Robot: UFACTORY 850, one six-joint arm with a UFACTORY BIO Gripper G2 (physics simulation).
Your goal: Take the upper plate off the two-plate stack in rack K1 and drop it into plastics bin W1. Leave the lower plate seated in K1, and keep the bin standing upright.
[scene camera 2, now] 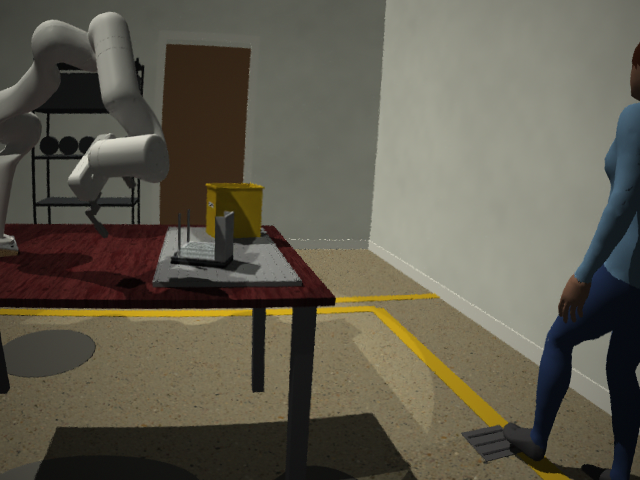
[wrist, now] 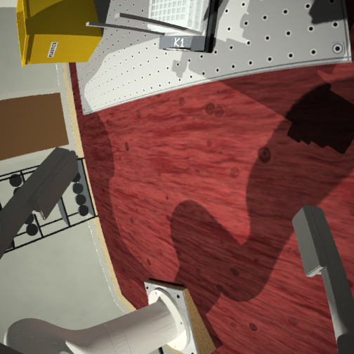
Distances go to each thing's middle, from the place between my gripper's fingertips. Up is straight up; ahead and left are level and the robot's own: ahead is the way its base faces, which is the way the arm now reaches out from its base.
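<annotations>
Looking at the yellow plastics bin W1 [scene camera 2: 244,199], I find my hand 540 mm to the right of it and 240 mm short of it, and also 70 mm above it.
</annotations>
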